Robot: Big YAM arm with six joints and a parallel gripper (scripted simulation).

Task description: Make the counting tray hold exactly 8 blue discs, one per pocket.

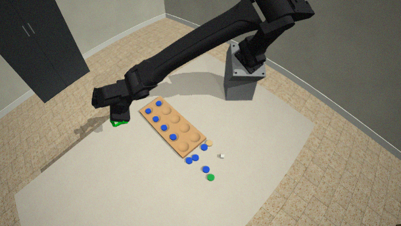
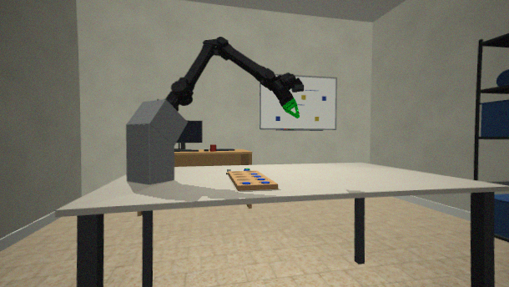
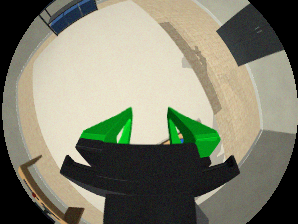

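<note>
My gripper is now 240 mm past the green disc, 290 mm to the right of it and 300 mm above it. Round my hand: wooden counting tray: 230 mm behind, 60 mm to the right, 290 mm below; then tan disc: 330 mm behind, 140 mm to the left, 300 mm below; then small white cube: 340 mm behind, 240 mm to the left, 290 mm below.
</note>
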